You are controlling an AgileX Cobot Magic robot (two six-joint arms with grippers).
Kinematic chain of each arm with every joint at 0, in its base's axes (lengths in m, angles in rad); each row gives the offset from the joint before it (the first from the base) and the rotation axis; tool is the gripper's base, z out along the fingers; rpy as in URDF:
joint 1: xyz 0 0 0.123 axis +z
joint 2: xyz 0 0 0 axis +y
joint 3: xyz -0.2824 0 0.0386 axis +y
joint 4: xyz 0.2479 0 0.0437 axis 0.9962 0 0.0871
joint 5: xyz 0 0 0 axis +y
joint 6: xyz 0.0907 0 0.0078 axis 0.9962 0 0.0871
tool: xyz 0 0 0 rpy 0 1.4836 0
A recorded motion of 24 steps. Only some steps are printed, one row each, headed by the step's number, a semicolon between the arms.
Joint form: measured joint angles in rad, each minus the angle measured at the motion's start. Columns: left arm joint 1, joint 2, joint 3, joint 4, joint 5, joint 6; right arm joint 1, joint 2, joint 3, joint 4, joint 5, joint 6.
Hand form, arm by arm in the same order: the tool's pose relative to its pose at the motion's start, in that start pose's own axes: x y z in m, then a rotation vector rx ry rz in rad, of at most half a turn. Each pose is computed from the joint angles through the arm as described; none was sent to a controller.
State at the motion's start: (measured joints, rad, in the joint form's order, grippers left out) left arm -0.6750 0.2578 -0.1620 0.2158 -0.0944 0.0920; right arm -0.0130 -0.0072 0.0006 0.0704 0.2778 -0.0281
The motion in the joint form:
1: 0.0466 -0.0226 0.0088 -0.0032 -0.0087 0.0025; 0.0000 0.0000 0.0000 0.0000 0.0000 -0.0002
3: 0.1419 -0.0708 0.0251 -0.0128 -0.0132 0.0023; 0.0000 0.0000 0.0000 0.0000 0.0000 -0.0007
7: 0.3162 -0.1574 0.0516 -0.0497 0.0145 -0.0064; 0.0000 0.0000 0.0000 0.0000 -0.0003 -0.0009
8: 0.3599 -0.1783 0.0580 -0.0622 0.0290 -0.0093; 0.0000 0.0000 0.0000 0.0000 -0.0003 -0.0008
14: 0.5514 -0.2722 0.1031 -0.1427 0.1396 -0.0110; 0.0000 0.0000 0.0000 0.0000 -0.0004 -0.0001
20: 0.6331 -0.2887 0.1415 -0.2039 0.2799 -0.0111; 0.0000 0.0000 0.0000 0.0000 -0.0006 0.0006
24: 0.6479 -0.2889 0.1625 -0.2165 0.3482 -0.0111; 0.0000 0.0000 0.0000 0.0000 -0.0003 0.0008
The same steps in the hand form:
1: 0.0012 0.0031 -0.0030 -0.0495 -0.0077 0.0040; 0.0000 0.0000 0.0000 0.0000 0.0000 -0.0002
3: 0.0042 0.0087 -0.0096 -0.1506 -0.0144 0.0065; 0.0000 0.0000 0.0000 0.0000 0.0000 -0.0007
7: 0.0115 0.0162 -0.0220 -0.3333 0.0009 -0.0127; 0.0000 0.0000 0.0000 0.0000 -0.0003 -0.0009
8: 0.0140 0.0175 -0.0251 -0.3781 0.0108 -0.0220; 0.0000 0.0000 0.0000 0.0000 -0.0003 -0.0008
14: 0.0343 0.0189 -0.0376 -0.5642 0.1010 -0.0935; 0.0000 0.0000 0.0000 0.0000 -0.0004 -0.0001
20: 0.0589 0.0153 -0.0411 -0.6187 0.2544 -0.1957; -0.0001 0.0000 0.0000 0.0000 -0.0006 0.0006
24: 0.0717 0.0119 -0.0423 -0.6171 0.3374 -0.2364; 0.0000 0.0000 0.0000 0.0000 -0.0003 0.0008

